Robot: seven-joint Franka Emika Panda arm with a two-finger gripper.
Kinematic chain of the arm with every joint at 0, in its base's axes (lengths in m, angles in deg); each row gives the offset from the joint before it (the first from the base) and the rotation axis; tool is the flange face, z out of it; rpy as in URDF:
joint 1: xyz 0 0 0.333 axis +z
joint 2: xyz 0 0 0 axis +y
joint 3: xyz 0 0 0.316 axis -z
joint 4: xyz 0.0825 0 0 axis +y
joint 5: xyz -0.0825 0 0.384 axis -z
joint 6: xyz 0 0 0 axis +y
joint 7: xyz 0.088 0 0 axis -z
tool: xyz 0 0 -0.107 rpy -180 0 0
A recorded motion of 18 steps. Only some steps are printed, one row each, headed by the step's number.
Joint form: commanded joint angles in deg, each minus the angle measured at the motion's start. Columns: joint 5, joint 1, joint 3, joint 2, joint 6, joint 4, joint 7.
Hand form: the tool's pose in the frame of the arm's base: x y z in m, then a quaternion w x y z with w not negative. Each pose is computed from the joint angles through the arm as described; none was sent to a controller.
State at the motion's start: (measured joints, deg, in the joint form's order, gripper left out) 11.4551 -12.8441 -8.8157 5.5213 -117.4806 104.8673 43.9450
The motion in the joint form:
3: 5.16 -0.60 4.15 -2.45 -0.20 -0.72 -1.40
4: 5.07 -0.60 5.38 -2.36 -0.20 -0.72 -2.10
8: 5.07 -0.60 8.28 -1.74 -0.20 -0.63 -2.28
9: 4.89 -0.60 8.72 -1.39 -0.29 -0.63 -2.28
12: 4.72 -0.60 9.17 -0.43 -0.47 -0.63 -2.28
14: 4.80 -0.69 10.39 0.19 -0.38 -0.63 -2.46
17: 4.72 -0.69 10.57 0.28 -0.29 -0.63 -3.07
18: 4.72 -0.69 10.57 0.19 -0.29 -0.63 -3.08
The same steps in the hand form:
3: 0.5876 -0.1072 0.5222 0.09948 0.91223 -0.37736 0.12468
4: 0.5856 -0.1196 0.5212 0.10155 0.91052 -0.38174 0.12212
8: 0.5806 -0.1489 0.5139 0.10729 0.90198 -0.40253 0.11356
9: 0.5807 -0.1534 0.5104 0.10691 0.90073 -0.40623 0.11064
12: 0.5827 -0.1583 0.5006 0.10743 0.90009 -0.40942 0.10332
14: 0.5806 -0.1717 0.4940 0.11158 0.89665 -0.41749 0.09624
17: 0.5801 -0.1735 0.4929 0.11214 0.89825 -0.41444 0.09386
18: 0.5799 -0.1734 0.4938 0.11200 0.89820 -0.41443 0.09461

